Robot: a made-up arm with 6 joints.
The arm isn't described. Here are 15 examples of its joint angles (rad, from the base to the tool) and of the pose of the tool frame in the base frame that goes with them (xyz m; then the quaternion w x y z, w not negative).
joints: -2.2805 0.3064 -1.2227 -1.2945 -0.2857 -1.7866
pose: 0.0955 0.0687 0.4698 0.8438 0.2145 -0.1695 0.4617
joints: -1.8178 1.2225 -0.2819 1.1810 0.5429 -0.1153
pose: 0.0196 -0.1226 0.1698 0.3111 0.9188 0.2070 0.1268
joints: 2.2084 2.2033 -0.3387 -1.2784 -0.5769 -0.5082
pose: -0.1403 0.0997 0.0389 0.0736 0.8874 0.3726 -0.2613
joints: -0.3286 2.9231 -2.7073 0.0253 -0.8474 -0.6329
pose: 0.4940 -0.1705 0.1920 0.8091 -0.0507 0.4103 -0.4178
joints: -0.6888 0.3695 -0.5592 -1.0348 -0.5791 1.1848
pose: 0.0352 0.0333 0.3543 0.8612 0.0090 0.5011 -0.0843
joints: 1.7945 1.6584 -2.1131 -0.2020 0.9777 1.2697
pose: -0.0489 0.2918 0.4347 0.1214 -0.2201 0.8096 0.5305
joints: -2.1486 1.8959 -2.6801 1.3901 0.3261 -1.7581
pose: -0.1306 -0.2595 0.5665 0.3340 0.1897 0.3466 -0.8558
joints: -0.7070 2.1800 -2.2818 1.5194 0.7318 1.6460
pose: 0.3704 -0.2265 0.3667 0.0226 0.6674 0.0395 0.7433
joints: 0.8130 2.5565 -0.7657 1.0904 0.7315 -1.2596
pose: 0.0881 0.1815 -0.0226 0.3153 0.4157 -0.8219 -0.2284
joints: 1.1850 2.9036 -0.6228 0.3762 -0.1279 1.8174
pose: 0.0522 0.1158 -0.1053 0.0517 0.4615 0.8511 -0.2448
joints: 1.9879 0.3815 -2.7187 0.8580 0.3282 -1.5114
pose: 0.1537 -0.4088 0.4276 0.7719 0.2736 -0.1860 0.5429
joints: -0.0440 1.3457 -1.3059 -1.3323 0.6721 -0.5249
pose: 0.2302 -0.0722 0.3900 0.1859 -0.4145 0.6190 -0.6407
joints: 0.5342 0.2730 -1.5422 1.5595 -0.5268 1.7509
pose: -0.1508 -0.1489 0.4799 0.3045 -0.1457 0.2363 -0.9112
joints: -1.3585 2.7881 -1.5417 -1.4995 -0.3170 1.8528
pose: 0.1128 -0.3730 -0.0767 0.2607 0.7071 0.6564 0.0325
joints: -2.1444 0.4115 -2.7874 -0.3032 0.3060 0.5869
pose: 0.2281 0.3700 0.4332 0.5860 -0.2623 -0.1416 -0.7535
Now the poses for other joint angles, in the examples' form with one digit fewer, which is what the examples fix.
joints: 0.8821 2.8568 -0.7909 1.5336 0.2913 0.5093
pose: 0.085 0.150 -0.109 0.163 -0.555 -0.793 0.189
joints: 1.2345 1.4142 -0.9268 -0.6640 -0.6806 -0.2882
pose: 0.047 0.256 0.339 0.708 -0.621 0.193 0.274
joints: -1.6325 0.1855 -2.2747 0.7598 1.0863 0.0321
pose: 0.083 0.337 0.408 0.805 -0.023 0.354 -0.476
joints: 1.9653 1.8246 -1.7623 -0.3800 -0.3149 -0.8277
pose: -0.155 0.342 0.410 0.736 -0.585 -0.051 0.337
